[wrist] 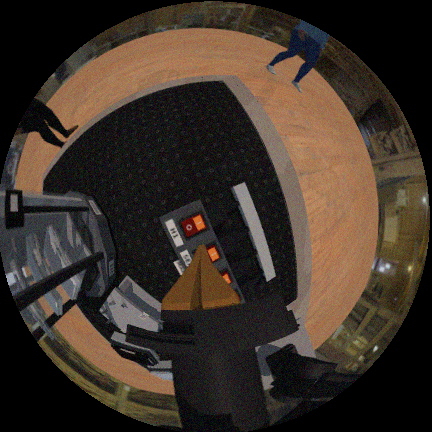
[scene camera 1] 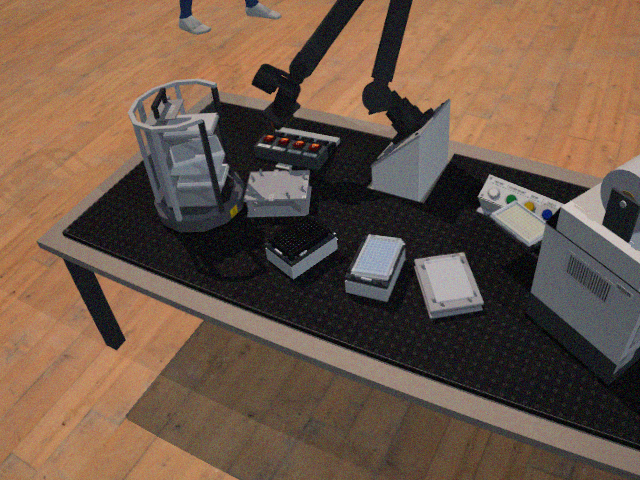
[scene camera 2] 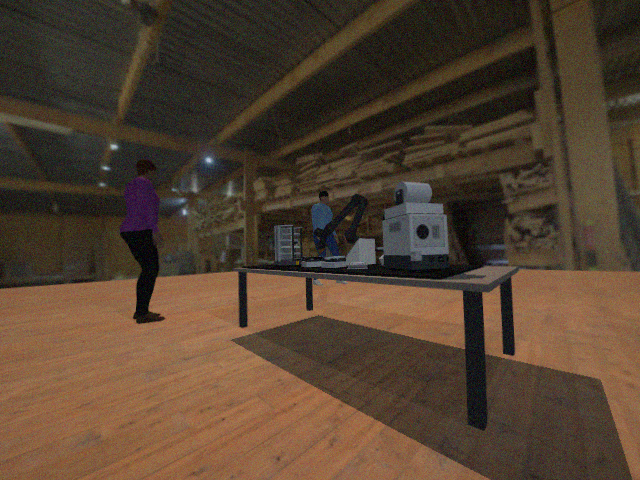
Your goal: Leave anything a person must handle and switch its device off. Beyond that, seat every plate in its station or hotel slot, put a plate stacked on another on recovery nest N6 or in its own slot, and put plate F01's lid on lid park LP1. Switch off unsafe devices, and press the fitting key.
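Seen in the pictures: gripper, fingertip midpoint: (wrist: pixel 202 247) (scene camera 1: pixel 274 127) (scene camera 2: pixel 319 253); arm's base, origin of the base link: (wrist: pixel 283 362) (scene camera 1: pixel 414 128) (scene camera 2: pixel 361 245).
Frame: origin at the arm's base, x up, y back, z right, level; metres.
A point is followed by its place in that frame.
Note:
My gripper (scene camera 1: pixel 273 125) {y -0.081, x -0.056, z 0.409 m} (wrist: pixel 202 247) {y -0.081, x -0.056, z 0.409 m} is shut and empty, pointing down over the switch box (scene camera 1: pixel 291 155) {y -0.118, x -0.111, z 0.332 m} (wrist: pixel 181 213) {y -0.096, x -0.105, z 0.451 m}. In the wrist view its orange fingers cover part of the box; the tips are beside the second rocker. The H1 rocker (wrist: pixel 193 225) {y -0.084, x -0.095, z 0.431 m} shows in full; the others are partly hidden. A light-blue plate (scene camera 1: pixel 379 255) {y -0.406, x -0.073, z -0.098 m} sits on a nest with a dark top. A black plate (scene camera 1: pixel 302 237) {y -0.428, x -0.078, z 0.094 m} sits on another nest. A yellowish plate (scene camera 1: pixel 519 222) {y -0.220, x -0.020, z -0.361 m} lies tilted against the key panel (scene camera 1: pixel 503 181) {y -0.036, x -0.063, z -0.267 m}. The hotel (scene camera 1: pixel 193 221) {y -0.477, x -0.104, z 0.401 m} (wrist: pixel 102 240) {y -0.256, x -0.108, z 0.453 m} holds several plates or shelves, some tilted. Plate labels are unreadable.
A grey station (scene camera 1: pixel 279 193) {y -0.305, x -0.084, z 0.243 m} stands beside the hotel, a pale station (scene camera 1: pixel 448 281) {y -0.379, x -0.110, z -0.257 m} farther right. A wedge housing (scene camera 1: pixel 408 173) {y -0.103, x -0.070, z -0.029 m} (scene camera 2: pixel 362 253) {y -0.069, x -0.059, z -0.061 m} and a large device (scene camera 1: pixel 578 289) {y -0.419, x 0.036, z -0.538 m} (scene camera 2: pixel 408 232) {y -0.476, x 0.041, z -0.649 m} stand on the table. A pale bar (wrist: pixel 255 232) {y 0.015, x -0.129, z 0.380 m} runs behind the switches. Two people (scene camera 2: pixel 140 217) (scene camera 2: pixel 322 217) stand beyond the table.

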